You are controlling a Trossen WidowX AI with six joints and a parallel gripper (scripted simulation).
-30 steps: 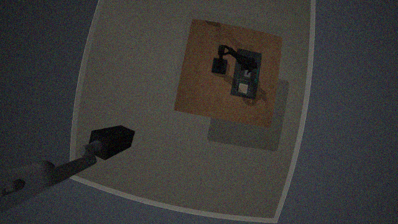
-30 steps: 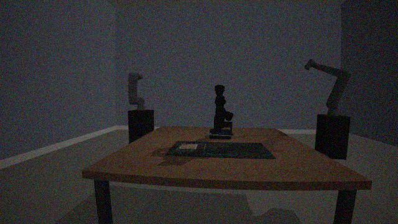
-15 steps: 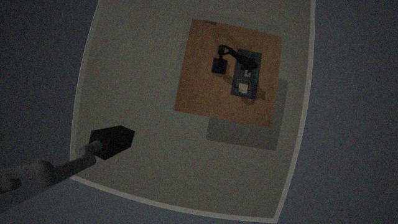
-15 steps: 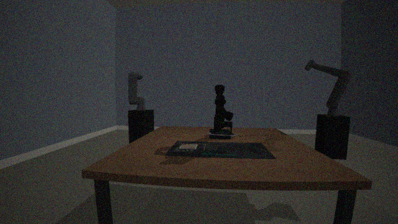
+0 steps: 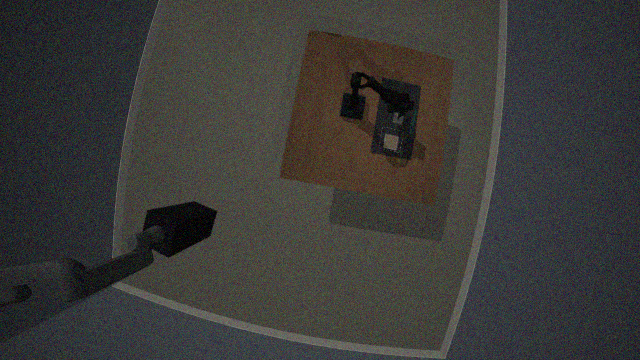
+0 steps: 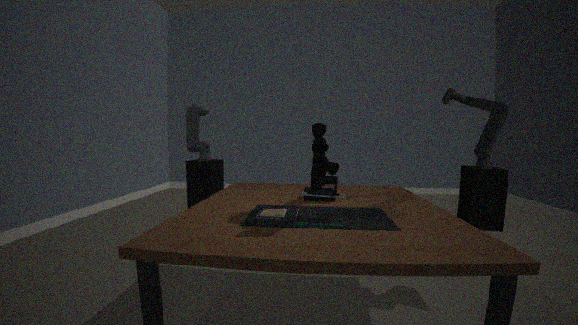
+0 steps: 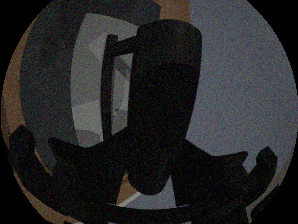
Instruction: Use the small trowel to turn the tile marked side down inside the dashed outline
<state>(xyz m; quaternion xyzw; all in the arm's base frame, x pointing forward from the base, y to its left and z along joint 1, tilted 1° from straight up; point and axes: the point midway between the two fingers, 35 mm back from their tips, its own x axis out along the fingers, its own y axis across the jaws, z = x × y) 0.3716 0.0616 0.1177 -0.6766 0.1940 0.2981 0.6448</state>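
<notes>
My gripper tip is 20 mm past the trowel, 10 mm to the left of it and 10 mm above it. The rest, counted from my gripper tip: tile (10 mm ahead, 210 mm to the right, 140 mm below); then dark mat (160 mm below).
</notes>
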